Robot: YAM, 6 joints.
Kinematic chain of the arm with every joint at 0, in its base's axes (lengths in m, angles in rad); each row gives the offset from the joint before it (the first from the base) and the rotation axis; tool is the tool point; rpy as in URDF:
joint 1: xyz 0 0 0.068 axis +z
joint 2: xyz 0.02 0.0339 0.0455 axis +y
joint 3: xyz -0.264 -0.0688 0 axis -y
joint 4: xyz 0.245 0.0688 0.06 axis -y
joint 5: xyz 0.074 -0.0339 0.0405 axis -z
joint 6: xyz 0.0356 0 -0.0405 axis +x
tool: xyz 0 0 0 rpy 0 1.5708 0
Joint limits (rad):
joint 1: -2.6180..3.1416
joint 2: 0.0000..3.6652
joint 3: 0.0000..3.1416
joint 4: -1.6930..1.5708
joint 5: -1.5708..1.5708
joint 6: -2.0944..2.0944
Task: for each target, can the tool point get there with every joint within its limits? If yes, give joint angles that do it. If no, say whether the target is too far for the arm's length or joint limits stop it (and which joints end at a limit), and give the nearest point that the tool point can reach.
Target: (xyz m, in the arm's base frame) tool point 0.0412 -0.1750 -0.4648
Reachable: no: joint limits stop it (at a limit: joint 2) | nearest point 0.0443 -0.1883 -0.3761 | short by 0.090 m
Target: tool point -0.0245 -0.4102 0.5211
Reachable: yes | joints -1.6244 1.9365 1.9575 1.0467 0.0687 -0.2082
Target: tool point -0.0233 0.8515 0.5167
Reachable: no: too far | nearest point -0.0160 0.5829 0.3865 | short by 0.299 m
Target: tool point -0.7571 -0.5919 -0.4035
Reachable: no: too far | nearest point -0.4479 -0.3502 -0.1879 | short by 0.448 m
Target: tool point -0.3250 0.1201 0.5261
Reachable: yes | joints -0.3072 0.2809 1.9590 0.1471 -0.4727 -1.2943
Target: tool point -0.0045 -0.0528 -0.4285
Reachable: no: joint limits stop it (at a limit: joint 2) | nearest point -0.0079 -0.0925 -0.3451 | short by 0.092 m
